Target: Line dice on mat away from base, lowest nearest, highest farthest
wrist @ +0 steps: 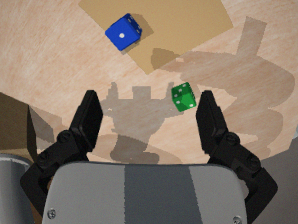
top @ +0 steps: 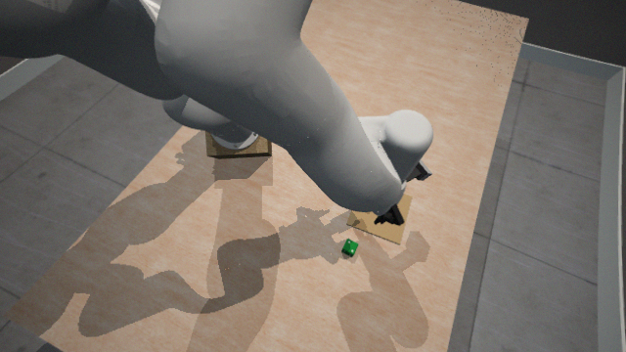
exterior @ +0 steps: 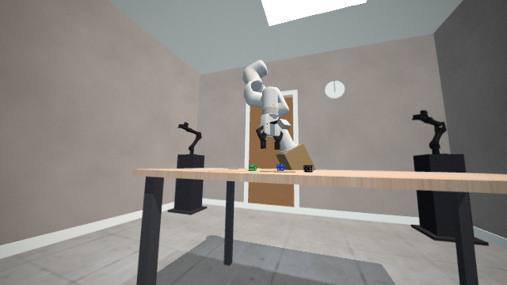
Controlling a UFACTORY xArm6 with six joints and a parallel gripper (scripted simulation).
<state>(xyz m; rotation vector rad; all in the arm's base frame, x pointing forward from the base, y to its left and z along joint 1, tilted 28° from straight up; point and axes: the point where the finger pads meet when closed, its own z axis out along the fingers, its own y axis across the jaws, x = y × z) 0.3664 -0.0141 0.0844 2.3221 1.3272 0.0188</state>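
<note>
The green die is 100 mm below my hand and 90 mm to the right of it. Round my hand: tan mat: 110 mm below, 50 mm to the left, 40 mm ahead; then black die: 170 mm to the left, 100 mm below, 10 mm behind; then blue die: 90 mm below, 50 mm to the left, 10 mm behind.
</note>
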